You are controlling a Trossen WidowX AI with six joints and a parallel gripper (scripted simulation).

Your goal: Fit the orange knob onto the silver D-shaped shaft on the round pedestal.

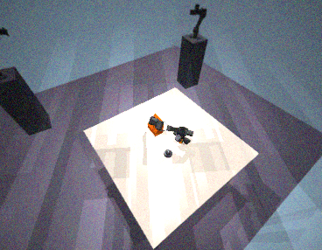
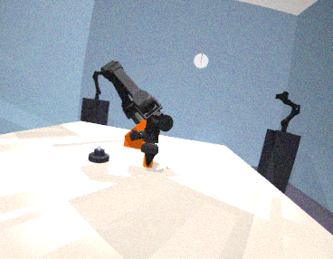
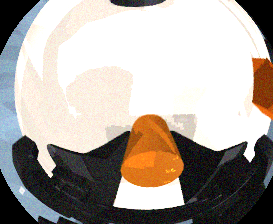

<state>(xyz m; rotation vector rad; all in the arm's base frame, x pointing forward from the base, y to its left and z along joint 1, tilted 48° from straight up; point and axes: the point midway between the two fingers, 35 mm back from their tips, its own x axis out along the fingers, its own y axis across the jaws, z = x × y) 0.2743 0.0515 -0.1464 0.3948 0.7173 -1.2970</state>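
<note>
My gripper tip is 30 mm below the orange knob. From my gripper tip the other things lie so: dark round pedestal 60 mm ahead, 190 mm to the right, 20 mm above.
</note>
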